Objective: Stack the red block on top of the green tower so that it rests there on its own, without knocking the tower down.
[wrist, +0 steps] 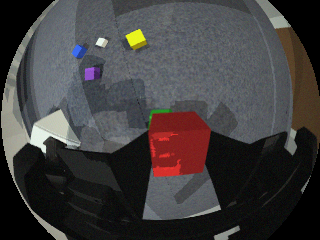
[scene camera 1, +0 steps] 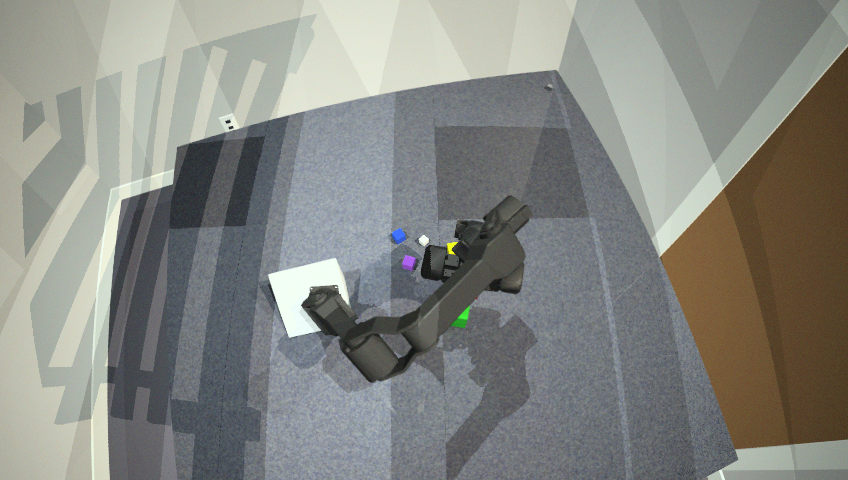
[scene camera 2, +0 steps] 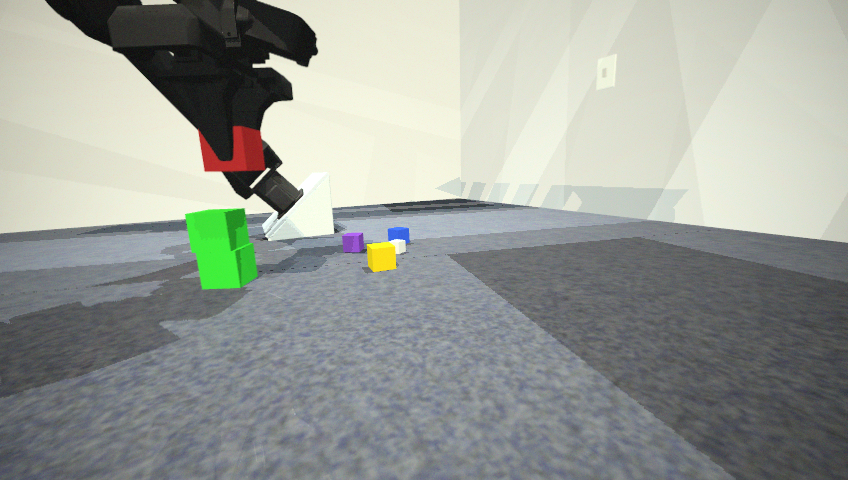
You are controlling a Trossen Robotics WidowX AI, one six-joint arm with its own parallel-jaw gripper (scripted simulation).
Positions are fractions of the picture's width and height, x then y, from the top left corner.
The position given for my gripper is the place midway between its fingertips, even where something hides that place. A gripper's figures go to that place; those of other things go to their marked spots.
Labels:
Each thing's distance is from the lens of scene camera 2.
my gripper (scene camera 2: 0.28,0.34): 39 cm
red block (scene camera 2: 0.29,0.32): 37 cm

